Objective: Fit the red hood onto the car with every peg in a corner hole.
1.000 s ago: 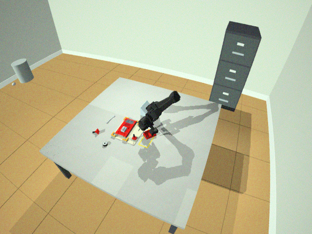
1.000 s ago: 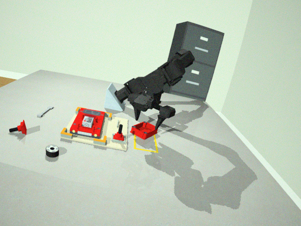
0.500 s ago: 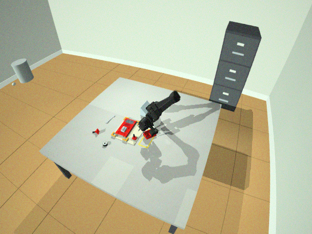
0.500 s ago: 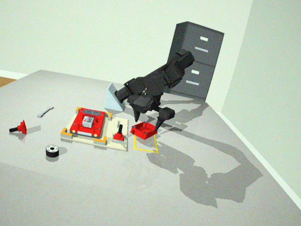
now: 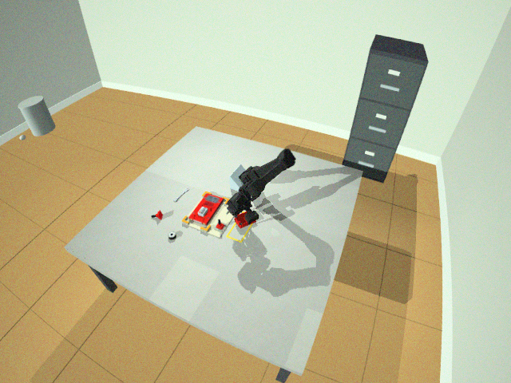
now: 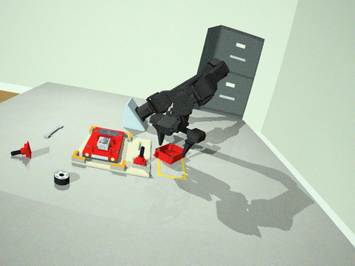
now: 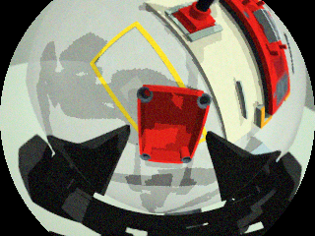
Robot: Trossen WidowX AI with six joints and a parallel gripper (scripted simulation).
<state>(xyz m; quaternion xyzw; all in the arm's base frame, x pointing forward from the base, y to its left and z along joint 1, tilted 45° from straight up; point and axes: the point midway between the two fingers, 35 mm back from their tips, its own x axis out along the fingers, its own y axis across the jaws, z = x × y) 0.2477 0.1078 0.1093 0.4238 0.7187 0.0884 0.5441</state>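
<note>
Now: gripper tip 11 cm short of the black post, 9 cm to the left of it and 1 cm below it. From my gripper tip the other things lie so: red hood 1 cm below; black wheel 28 cm ahead, 26 cm to the right, 1 cm below; white engine block 8 cm ahead, 21 cm to the right.
</note>
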